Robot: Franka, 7 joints.
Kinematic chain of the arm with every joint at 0, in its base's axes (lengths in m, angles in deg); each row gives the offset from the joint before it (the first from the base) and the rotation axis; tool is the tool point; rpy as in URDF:
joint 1: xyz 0 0 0.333 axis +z
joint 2: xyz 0 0 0 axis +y
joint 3: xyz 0 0 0.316 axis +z
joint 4: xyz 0.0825 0 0 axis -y
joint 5: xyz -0.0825 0 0.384 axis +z
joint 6: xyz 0 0 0 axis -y
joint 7: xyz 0.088 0 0 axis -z
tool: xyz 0 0 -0.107 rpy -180 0 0
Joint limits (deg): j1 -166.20..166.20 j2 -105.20..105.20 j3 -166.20..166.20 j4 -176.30..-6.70 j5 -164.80..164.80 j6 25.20..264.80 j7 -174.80..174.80
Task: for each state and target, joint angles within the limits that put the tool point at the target. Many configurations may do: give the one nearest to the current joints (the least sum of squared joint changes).
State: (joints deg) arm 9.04 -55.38 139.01 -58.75 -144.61 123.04 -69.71
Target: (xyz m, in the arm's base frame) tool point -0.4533 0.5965 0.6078
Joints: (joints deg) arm -14.19 -41.58 121.56 -71.06 -142.61 122.11 -69.71
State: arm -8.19 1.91 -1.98 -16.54 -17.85 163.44 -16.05
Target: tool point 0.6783 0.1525 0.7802
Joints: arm 6.84 23.06 7.20 -58.99 -20.01 155.56 -16.05
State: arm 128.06 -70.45 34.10 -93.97 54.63 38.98 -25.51
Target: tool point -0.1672 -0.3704 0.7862
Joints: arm 124.16 -65.28 32.38 -81.85 59.75 49.41 -25.51
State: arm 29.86 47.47 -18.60 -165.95 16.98 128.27 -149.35
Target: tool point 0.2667 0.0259 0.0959
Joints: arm 30.60 19.56 -22.03 -157.05 16.64 125.33 -149.35
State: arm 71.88 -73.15 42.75 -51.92 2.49 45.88 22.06
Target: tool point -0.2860 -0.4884 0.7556
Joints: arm 83.45 -76.72 37.75 -37.57 0.70 57.97 22.06
